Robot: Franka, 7 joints.
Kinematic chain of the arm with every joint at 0, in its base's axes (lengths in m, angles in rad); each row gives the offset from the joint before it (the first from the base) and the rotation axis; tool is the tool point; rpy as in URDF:
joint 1: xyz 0 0 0.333 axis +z
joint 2: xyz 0 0 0 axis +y
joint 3: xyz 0 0 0.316 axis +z
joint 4: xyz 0.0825 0 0 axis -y
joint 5: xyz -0.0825 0 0.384 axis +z
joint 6: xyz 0 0 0 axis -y
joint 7: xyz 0.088 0 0 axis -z
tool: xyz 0 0 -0.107 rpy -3.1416 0 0
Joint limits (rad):
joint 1: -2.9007..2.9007
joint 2: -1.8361..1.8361
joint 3: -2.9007..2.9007
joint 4: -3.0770..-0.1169
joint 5: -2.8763..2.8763
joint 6: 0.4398..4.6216
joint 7: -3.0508..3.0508
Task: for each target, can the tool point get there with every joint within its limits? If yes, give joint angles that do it. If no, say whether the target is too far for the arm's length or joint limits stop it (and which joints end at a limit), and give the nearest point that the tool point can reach.
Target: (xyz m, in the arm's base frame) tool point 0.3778 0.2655 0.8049
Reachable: yes | joints -0.8976 0.6389 2.3021 -1.7464 -2.1269 1.0927 1.7604
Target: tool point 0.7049 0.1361 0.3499
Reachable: yes | joints 0.0393 1.1990 0.1290 -0.3697 0.5838 0.9227 1.1456
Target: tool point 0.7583 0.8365 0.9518
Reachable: no: too far | nearest point 0.5053 0.5574 0.7453 | short by 0.430 m
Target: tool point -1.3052 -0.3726 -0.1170
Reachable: no: too far | nearest point -0.7830 -0.2235 0.0630 | short by 0.572 m
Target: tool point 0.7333 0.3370 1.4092
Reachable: no: too far | nearest point 0.4677 0.2149 1.0194 | short by 0.487 m
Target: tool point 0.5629 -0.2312 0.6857
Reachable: yes | joints -1.6659 0.1417 1.2448 -1.7021 -1.0200 3.0673 -2.3750
